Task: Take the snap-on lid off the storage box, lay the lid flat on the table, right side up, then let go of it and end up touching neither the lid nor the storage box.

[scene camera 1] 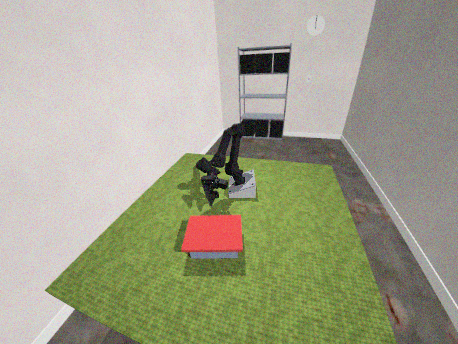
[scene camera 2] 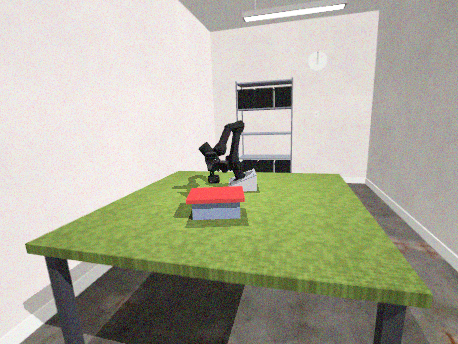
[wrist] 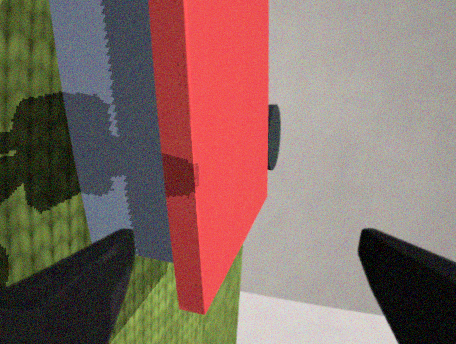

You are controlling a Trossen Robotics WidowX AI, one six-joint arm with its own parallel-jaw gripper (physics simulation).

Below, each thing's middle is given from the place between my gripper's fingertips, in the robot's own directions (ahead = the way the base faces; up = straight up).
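Red lid (scene camera 1: 221, 233) seen 40 mm to the left of my hand, 50 mm below it and 140 mm ahead of it.
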